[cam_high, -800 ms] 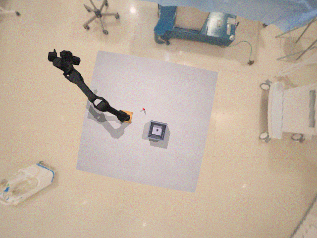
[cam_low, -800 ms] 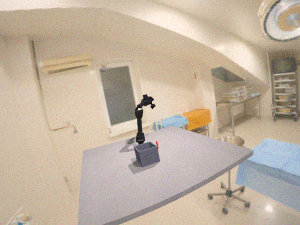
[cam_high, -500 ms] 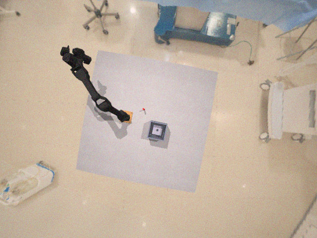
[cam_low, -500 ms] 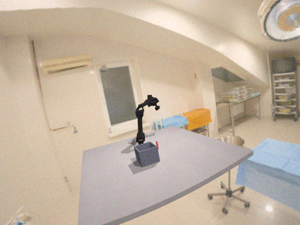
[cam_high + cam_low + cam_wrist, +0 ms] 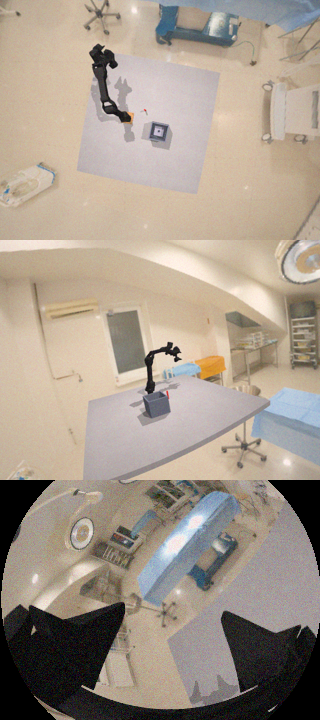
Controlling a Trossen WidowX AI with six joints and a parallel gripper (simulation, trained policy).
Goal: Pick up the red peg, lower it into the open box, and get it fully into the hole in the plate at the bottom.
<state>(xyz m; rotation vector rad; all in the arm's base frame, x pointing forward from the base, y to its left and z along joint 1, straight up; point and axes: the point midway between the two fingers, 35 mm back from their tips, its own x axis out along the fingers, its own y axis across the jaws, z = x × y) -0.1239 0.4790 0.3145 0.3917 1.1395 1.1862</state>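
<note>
My gripper tip is 300 mm short of the red peg, 410 mm to the left of it and 270 mm above it.
</note>
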